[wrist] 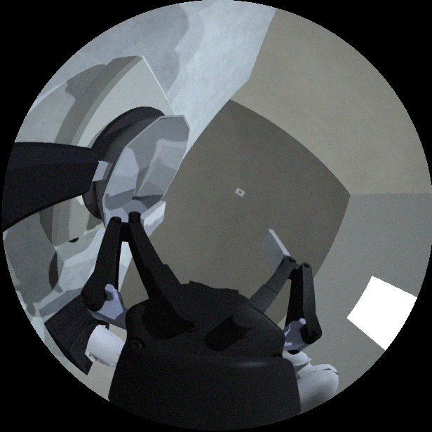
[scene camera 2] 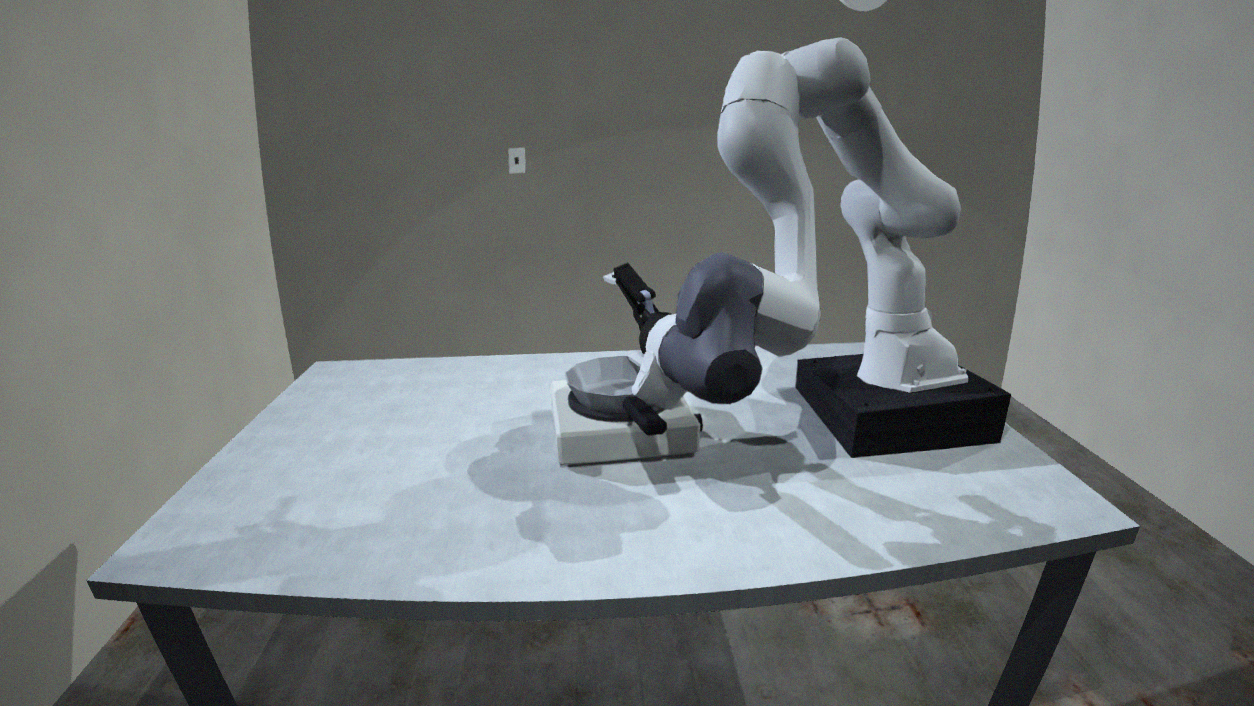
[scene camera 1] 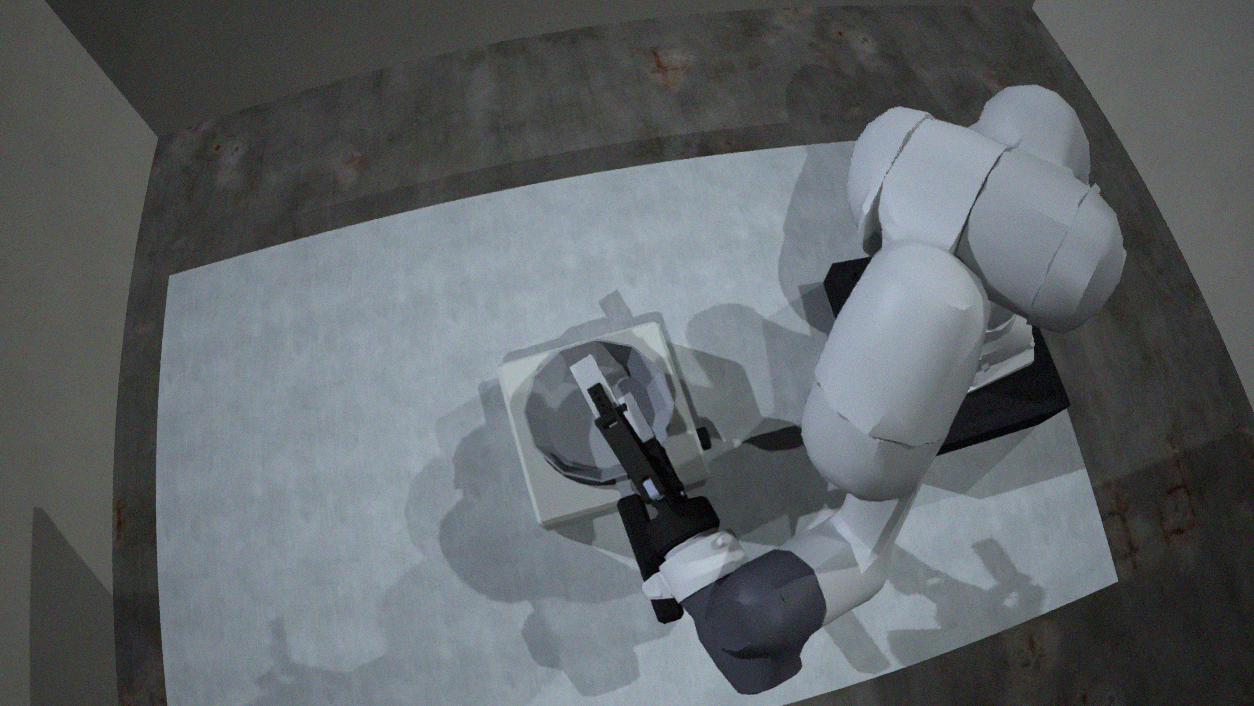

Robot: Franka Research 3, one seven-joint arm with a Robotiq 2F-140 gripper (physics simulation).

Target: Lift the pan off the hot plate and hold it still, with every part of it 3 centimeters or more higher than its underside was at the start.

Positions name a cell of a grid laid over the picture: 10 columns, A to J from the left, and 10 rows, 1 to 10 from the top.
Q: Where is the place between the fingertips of my gripper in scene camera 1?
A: E6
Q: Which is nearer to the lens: the grey pan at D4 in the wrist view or the cream hot plate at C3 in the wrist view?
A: The cream hot plate.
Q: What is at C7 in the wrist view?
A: My gripper.
